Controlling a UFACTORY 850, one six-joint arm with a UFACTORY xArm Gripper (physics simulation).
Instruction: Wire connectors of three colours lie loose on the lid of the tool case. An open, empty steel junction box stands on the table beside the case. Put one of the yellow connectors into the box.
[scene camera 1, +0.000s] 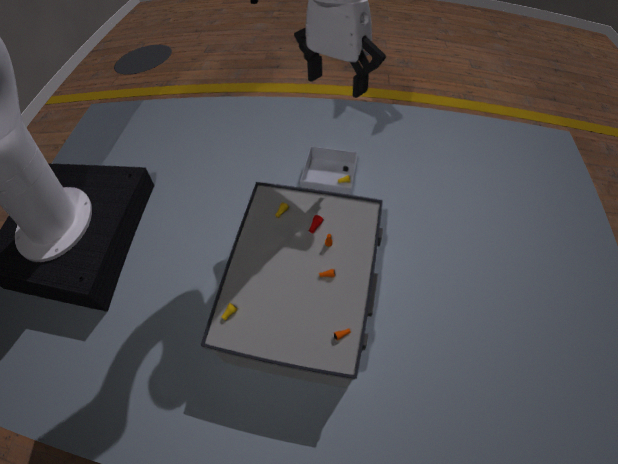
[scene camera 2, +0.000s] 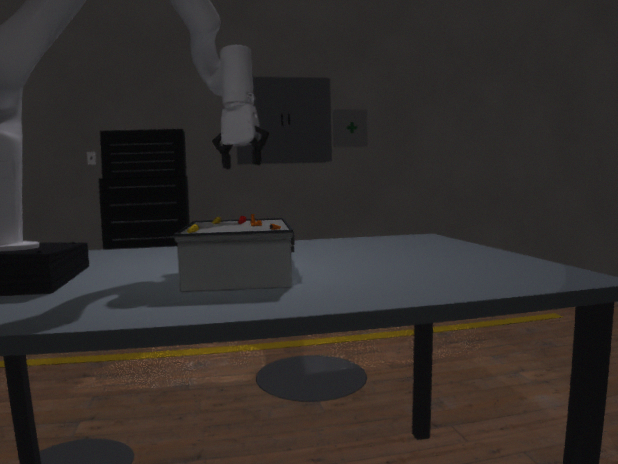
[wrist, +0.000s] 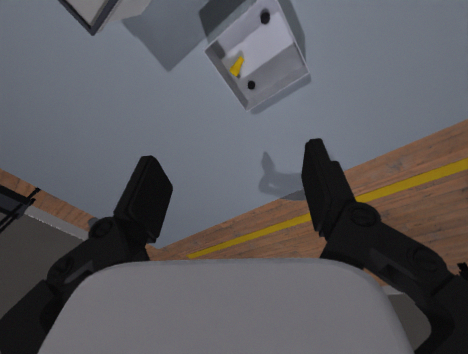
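A yellow connector (scene camera 1: 344, 179) (wrist: 237, 66) lies inside the open steel junction box (scene camera 1: 327, 187) (wrist: 274, 94), near one wall. The box stands on the table at the far short side of the tool case (scene camera 1: 295, 295) (scene camera 2: 235, 262); the case hides it in scene camera 2. Two more yellow connectors lie on the lid, one (scene camera 1: 282, 209) (scene camera 2: 216, 220) near its far left corner, the other (scene camera 1: 229, 312) (scene camera 2: 193, 228) near its near left corner. My gripper (scene camera 1: 336, 82) (scene camera 2: 242, 162) (wrist: 230, 165) is open and empty, high above the table, beyond the box in scene camera 1.
A red connector (scene camera 1: 316, 223) (scene camera 2: 242, 219) lies on the lid. Orange connectors are there too: one (scene camera 1: 328, 240) stands upright, one (scene camera 1: 327, 274) lies mid-lid, one (scene camera 1: 342, 333) lies near the near right corner. The black arm base (scene camera 1: 120, 220) (scene camera 2: 45, 270) stands left of the case.
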